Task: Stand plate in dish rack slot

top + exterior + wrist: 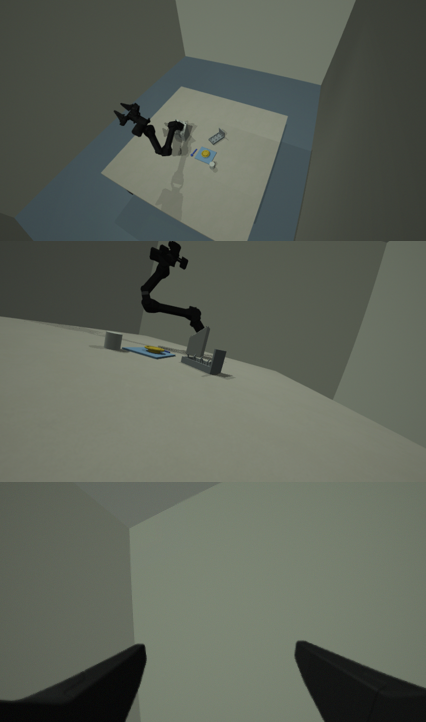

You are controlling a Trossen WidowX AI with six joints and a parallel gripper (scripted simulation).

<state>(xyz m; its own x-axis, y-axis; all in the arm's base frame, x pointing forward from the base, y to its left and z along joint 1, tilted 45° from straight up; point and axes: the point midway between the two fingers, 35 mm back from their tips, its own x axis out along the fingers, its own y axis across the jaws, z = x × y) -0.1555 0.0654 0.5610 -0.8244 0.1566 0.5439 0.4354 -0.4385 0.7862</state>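
My gripper tip is now 61 cm above the yellow plate, 41 cm short of it and 30 cm to the right of it. Also, from my gripper tip: blue mat 63 cm below, 41 cm ahead, 30 cm to the left; white cup 60 cm below, 53 cm ahead, 23 cm to the left; blue spoon 63 cm below, 31 cm ahead, 26 cm to the left.
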